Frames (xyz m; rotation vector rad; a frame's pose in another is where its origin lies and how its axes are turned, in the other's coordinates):
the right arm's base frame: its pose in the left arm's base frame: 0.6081 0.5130 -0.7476 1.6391 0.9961 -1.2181
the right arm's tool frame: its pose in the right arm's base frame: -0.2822 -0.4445 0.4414 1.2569 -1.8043 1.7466
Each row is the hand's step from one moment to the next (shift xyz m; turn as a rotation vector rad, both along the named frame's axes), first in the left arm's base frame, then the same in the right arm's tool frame.
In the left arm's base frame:
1: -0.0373 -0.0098 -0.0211 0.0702 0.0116 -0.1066
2: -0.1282 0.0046 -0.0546 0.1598 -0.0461 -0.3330
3: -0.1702 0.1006 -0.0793 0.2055 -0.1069 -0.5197
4: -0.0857 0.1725 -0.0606 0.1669 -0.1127 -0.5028
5: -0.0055 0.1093 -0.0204 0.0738 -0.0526 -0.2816
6: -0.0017 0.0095 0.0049 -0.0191 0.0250 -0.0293
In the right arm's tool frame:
1: 0.0241 -0.0190 0.0315 -0.0923 -0.0889 0.0017
2: 0.0643 -0.0294 0.1202 -0.1948 -0.3171 0.0058
3: 0.0216 0.0077 0.2118 -0.2517 -0.5098 0.0229
4: -0.0755 0.0543 0.1792 -0.2160 -0.4950 0.0406
5: -0.0744 0.0442 0.0700 -0.1145 -0.2694 0.0426
6: -0.0033 0.0095 0.0040 -0.0136 -0.0084 0.0399

